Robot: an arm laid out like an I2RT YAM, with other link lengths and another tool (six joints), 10 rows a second.
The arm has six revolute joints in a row. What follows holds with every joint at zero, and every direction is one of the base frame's. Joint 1 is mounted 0.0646 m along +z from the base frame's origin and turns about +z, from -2.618 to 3.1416 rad. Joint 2 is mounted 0.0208 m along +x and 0.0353 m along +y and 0.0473 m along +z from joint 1 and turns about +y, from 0 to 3.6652 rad. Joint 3 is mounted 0.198 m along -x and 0.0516 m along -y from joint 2 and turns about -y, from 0 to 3.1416 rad. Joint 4 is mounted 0.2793 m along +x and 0.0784 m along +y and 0.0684 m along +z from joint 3 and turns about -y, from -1.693 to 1.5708 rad. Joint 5 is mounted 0.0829 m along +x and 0.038 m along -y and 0.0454 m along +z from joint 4 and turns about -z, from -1.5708 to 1.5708 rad. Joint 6 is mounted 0.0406 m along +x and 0.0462 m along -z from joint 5 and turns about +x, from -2.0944 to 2.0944 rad. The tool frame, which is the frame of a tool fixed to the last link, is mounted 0.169 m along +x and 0.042 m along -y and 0.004 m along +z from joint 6; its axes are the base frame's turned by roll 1.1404, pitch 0.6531 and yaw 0.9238 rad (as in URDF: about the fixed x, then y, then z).
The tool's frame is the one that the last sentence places.
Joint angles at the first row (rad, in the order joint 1, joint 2, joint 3, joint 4, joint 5, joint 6):
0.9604, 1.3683, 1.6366, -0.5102, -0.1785, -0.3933
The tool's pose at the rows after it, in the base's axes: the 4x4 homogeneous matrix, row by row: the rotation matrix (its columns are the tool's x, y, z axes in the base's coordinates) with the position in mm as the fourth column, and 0 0 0 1 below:
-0.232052 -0.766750 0.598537 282.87; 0.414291 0.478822 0.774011 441.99; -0.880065 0.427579 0.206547 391.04; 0 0 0 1
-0.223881 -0.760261 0.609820 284.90; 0.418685 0.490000 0.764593 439.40; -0.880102 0.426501 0.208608 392.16; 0 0 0 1
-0.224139 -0.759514 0.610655 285.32; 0.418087 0.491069 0.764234 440.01; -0.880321 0.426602 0.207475 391.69; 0 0 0 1
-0.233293 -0.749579 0.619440 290.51; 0.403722 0.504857 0.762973 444.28; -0.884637 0.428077 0.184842 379.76; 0 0 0 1
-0.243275 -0.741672 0.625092 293.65; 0.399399 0.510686 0.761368 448.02; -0.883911 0.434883 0.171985 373.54; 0 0 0 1
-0.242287 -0.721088 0.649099 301.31; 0.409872 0.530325 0.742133 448.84; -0.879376 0.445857 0.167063 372.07; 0 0 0 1
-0.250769 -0.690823 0.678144 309.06; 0.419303 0.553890 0.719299 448.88; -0.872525 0.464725 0.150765 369.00; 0 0 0 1
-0.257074 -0.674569 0.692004 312.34; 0.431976 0.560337 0.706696 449.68; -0.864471 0.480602 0.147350 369.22; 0 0 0 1
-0.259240 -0.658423 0.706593 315.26; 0.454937 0.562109 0.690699 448.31; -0.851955 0.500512 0.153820 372.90; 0 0 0 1
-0.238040 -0.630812 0.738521 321.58; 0.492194 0.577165 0.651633 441.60; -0.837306 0.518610 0.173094 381.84; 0 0 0 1
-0.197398 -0.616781 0.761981 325.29; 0.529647 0.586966 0.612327 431.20; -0.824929 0.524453 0.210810 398.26; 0 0 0 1
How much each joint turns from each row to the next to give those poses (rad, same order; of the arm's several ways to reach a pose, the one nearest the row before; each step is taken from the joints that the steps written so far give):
-0.0001, 0.0000, -0.0048, 0.0009, 0.0140, 0.0020
0.0003, -0.0034, -0.0009, 0.0000, 0.0154, 0.0027
0.0006, 0.0034, 0.0023, 0.0000, 0.0014, 0.0005
-0.0005, 0.0233, -0.0009, 0.0016, 0.0069, 0.0028
0.0005, 0.0203, 0.0075, 0.0015, 0.0027, 0.0086
-0.0005, 0.0255, 0.0209, 0.0031, 0.0241, 0.0198
-0.0004, 0.0308, 0.0321, -0.0121, 0.0262, 0.0306
0.0010, 0.0156, 0.0171, -0.0002, 0.0114, 0.0223
-0.0010, 0.0036, 0.0073, 0.0086, 0.0105, 0.0260
0.0001, -0.0036, 0.0065, 0.0153, 0.0408, 0.0302
0.0001, -0.0204, 0.0005, 0.0193, 0.0424, 0.0113

